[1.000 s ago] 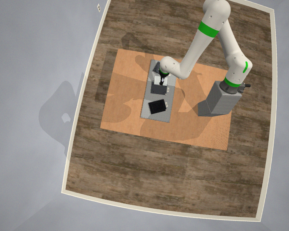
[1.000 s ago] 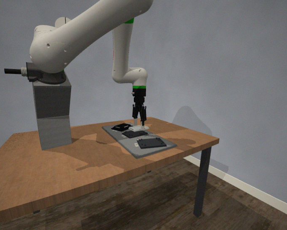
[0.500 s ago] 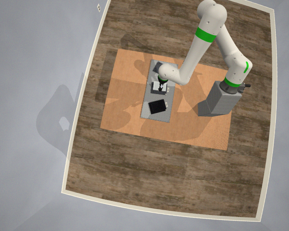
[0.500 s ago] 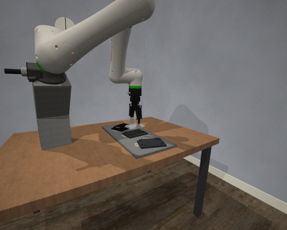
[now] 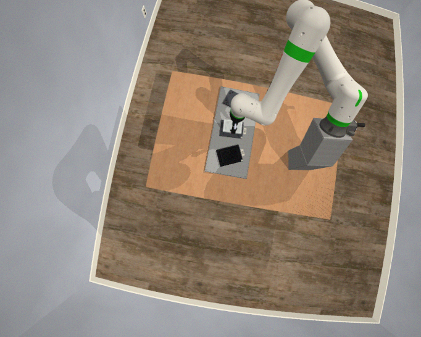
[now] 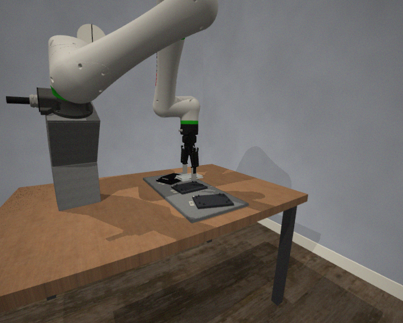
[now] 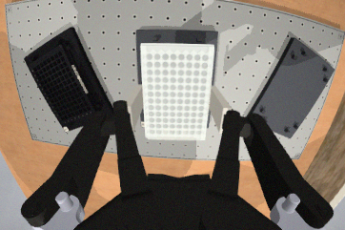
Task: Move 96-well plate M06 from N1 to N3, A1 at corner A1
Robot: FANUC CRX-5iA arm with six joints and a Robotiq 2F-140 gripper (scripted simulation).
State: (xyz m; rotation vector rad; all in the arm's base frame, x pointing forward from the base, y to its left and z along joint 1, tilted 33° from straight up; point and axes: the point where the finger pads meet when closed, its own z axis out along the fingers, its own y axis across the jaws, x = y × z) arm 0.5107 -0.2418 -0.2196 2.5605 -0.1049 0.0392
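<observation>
The white 96-well plate M06 is 20 mm below my hand. The rest, counted from my hand: dark landing nest N3: 80 mm below; black 96-well plate M09: 190 mm to the left, 70 mm below, 10 mm ahead; N3 label: 100 mm behind, 90 mm below, 10 mm to the left.
</observation>
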